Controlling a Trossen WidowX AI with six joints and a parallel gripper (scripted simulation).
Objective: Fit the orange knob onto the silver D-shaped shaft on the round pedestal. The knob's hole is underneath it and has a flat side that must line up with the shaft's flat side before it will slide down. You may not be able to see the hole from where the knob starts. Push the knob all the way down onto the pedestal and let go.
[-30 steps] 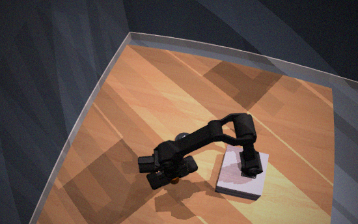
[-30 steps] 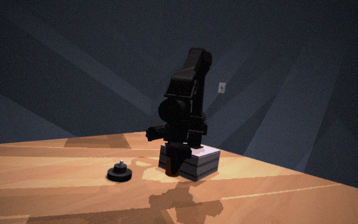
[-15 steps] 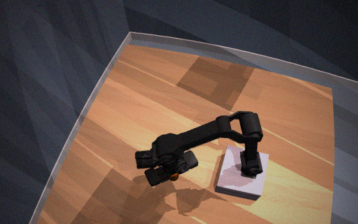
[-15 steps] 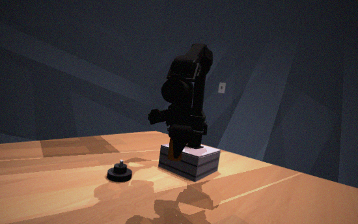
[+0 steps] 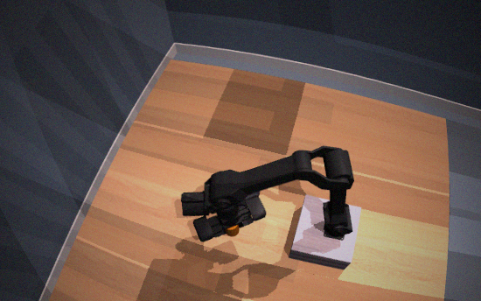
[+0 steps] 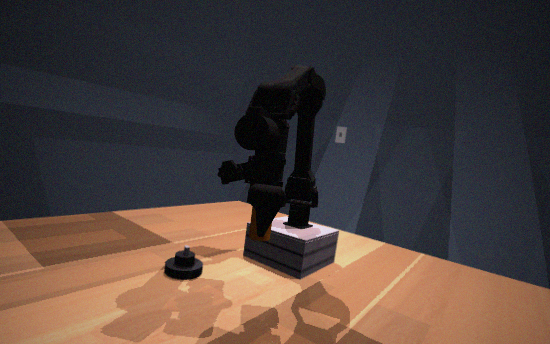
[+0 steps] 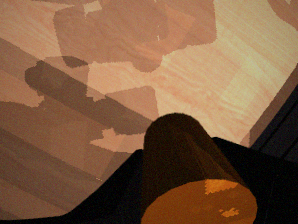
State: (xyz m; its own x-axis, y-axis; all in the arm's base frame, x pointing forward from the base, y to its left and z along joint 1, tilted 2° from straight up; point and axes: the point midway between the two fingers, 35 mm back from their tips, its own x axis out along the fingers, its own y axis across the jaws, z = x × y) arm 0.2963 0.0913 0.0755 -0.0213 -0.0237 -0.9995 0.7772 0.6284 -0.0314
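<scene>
My gripper tip is 190 mm to the left of the round pedestal, 110 mm above it and 10 mm short of it. The rest, counted from my gripper tip: orange knob (30 mm above).
</scene>
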